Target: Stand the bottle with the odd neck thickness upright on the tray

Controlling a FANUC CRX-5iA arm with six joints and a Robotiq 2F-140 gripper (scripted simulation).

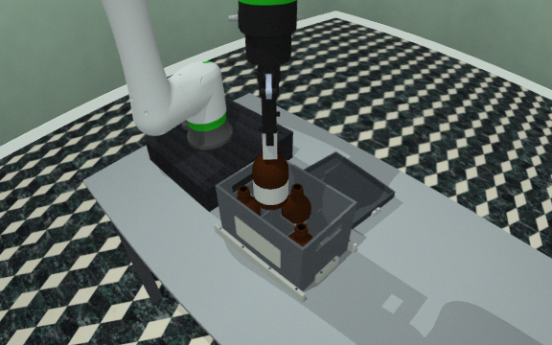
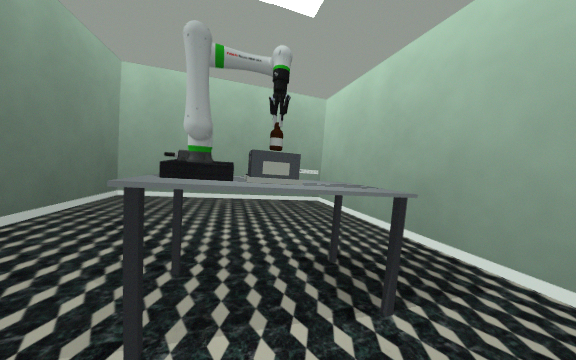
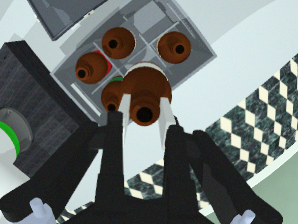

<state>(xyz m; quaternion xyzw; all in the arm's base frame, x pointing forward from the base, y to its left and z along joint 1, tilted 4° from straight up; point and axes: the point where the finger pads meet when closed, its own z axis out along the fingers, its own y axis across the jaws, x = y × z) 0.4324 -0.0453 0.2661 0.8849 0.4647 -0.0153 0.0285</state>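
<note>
Right now my hand is 90 mm above the brown bottle. The rest, counted from my hand: glass bottle 260 mm below, 100 mm behind, 70 mm to the left; crate 270 mm below, 40 mm to the left, 10 mm behind; dark grey tray 340 mm below, 300 mm to the left, 60 mm behind.
</note>
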